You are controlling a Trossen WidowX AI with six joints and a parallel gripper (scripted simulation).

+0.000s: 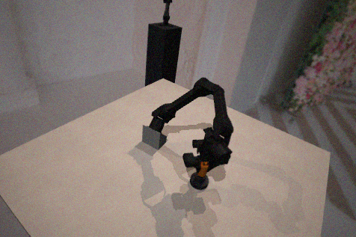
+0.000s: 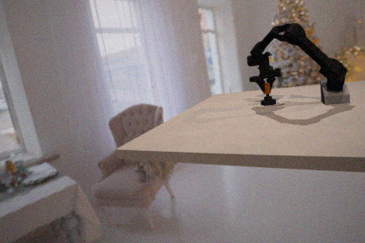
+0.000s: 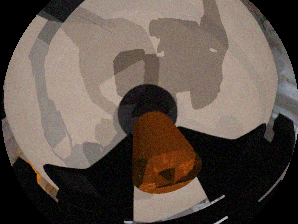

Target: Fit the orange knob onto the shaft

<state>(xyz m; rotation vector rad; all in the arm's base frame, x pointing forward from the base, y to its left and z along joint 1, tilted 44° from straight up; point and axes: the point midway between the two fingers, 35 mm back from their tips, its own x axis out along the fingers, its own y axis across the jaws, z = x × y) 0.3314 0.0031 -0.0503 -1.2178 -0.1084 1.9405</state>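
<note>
The orange knob is 2 cm above my gripper tip. Round my gripper tip: dark round pedestal (4 cm below).
</note>
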